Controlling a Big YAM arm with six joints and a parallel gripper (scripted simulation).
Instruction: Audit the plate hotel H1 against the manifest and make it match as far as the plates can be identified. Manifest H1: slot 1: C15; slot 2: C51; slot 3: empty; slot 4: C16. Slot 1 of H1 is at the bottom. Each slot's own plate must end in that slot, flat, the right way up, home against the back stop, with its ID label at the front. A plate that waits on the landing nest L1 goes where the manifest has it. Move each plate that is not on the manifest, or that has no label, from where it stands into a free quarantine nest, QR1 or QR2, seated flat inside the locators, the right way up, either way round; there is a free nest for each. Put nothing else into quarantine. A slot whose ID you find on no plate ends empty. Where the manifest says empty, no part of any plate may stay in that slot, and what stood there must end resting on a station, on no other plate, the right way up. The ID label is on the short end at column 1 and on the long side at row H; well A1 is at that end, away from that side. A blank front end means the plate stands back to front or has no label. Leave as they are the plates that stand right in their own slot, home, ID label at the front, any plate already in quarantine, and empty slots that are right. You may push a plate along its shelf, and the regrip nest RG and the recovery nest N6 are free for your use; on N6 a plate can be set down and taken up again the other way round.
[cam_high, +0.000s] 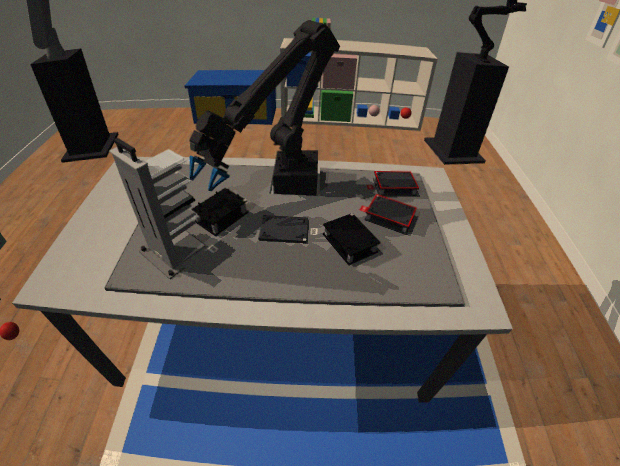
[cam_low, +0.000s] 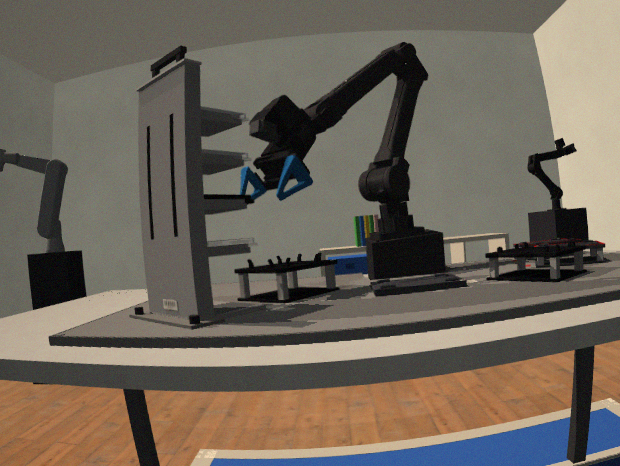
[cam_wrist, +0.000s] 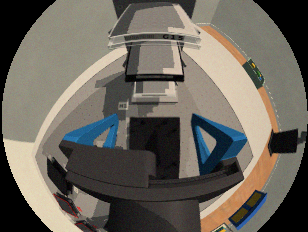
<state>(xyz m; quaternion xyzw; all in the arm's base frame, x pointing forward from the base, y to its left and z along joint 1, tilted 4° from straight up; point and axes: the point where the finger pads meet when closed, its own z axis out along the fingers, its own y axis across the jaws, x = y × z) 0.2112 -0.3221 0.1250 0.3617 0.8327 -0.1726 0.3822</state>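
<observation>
Right now my hand is 9 cm to the left of the dark plate, 8 cm short of it and 1 cm above it. Round my hand: plate hotel H1: 15 cm to the right, 14 cm ahead, 1 cm above.
</observation>
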